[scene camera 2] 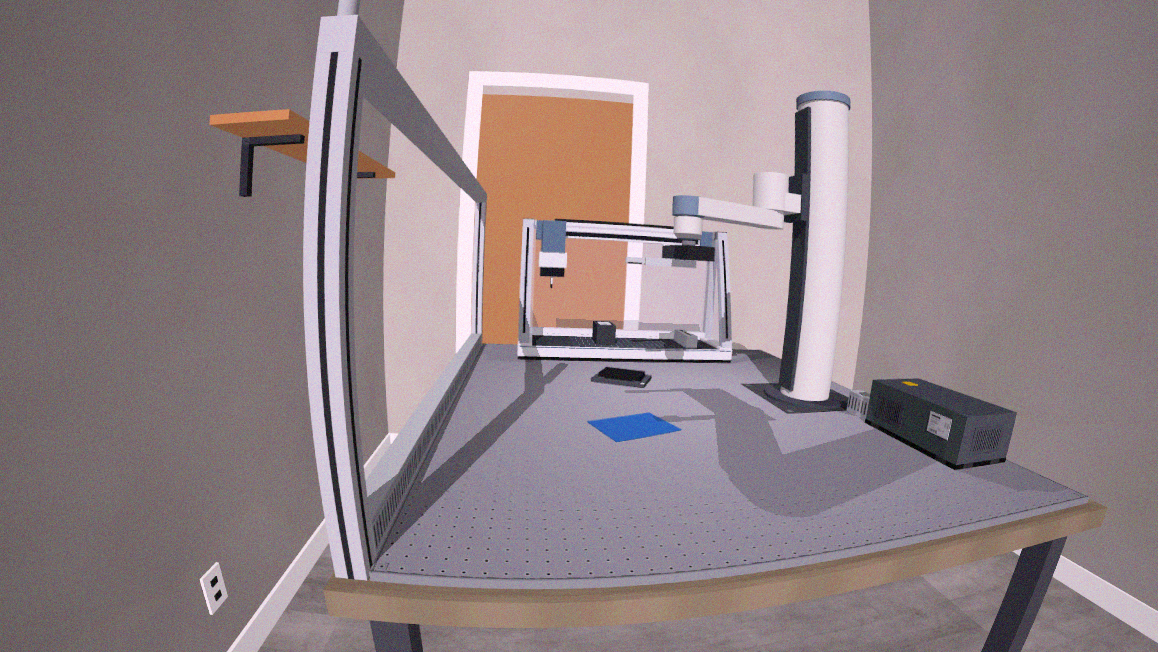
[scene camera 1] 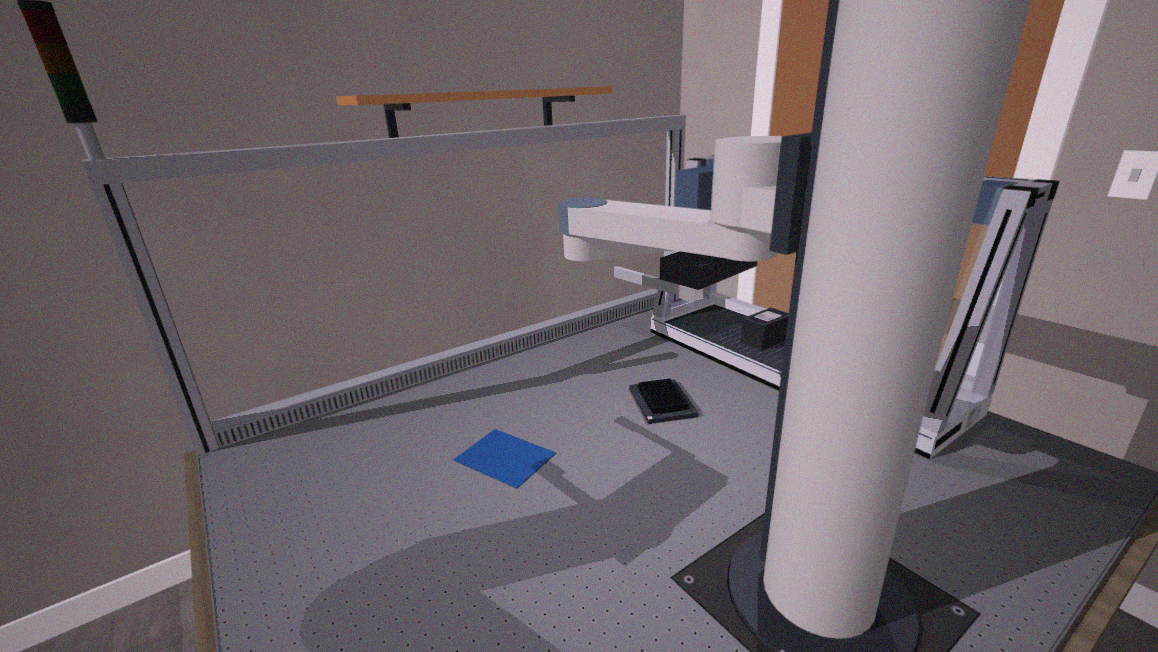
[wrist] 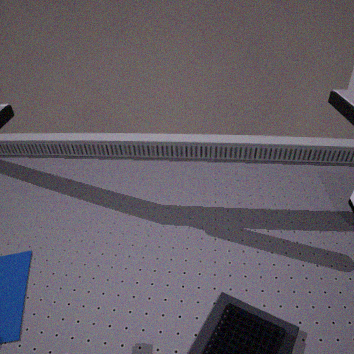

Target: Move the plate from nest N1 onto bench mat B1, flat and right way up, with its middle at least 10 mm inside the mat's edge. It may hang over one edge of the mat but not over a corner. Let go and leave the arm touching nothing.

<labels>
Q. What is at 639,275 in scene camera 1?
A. My gripper.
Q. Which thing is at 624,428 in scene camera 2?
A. A blue bench mat B1.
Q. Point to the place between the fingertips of my gripper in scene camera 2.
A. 635,260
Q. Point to a blue bench mat B1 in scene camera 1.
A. At 506,458
</labels>
